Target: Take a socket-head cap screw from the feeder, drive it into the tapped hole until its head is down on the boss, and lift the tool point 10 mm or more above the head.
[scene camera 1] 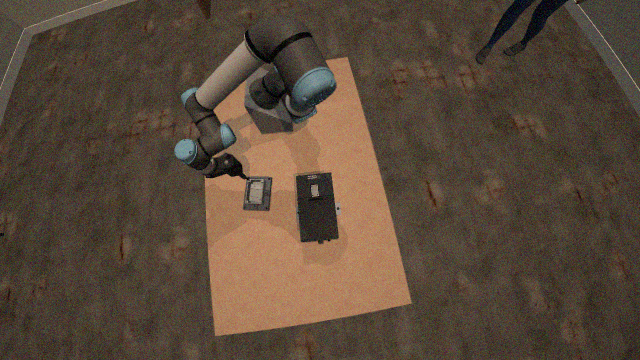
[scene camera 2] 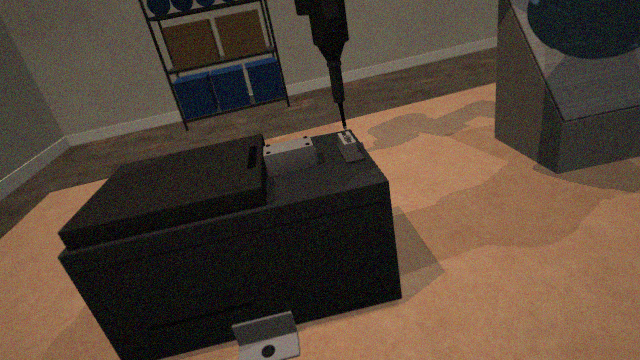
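Observation:
The black feeder (scene camera 1: pixel 318 220) (scene camera 2: pixel 240 265) stands on the table, with a light block (scene camera 1: pixel 314 190) (scene camera 2: pixel 290 150) and a small light piece (scene camera 1: pixel 312 177) (scene camera 2: pixel 346 138) on top. A dark grey part (scene camera 1: pixel 267 196) with a pale recessed middle lies left of the feeder in scene camera 1; the feeder hides it in scene camera 2. My screwdriver (scene camera 1: pixel 247 178) (scene camera 2: pixel 344 127) has its thin tip at the part's upper left corner. In scene camera 2 the bit points down, slightly tilted, beyond the feeder's far edge. The tapped hole, the boss and any screw at the tip are too small or hidden to tell.
The arm's grey base (scene camera 1: pixel 272 122) (scene camera 2: pixel 520 100) stands on the wooden table (scene camera 1: pixel 310 295) (scene camera 2: pixel 500 290) behind the part and feeder. A small metal bracket (scene camera 1: pixel 338 208) (scene camera 2: pixel 267 332) sits at the feeder's side. A shelf rack (scene camera 2: pixel 277 75) and a person's legs (scene camera 1: pixel 515 25) are away from the table.

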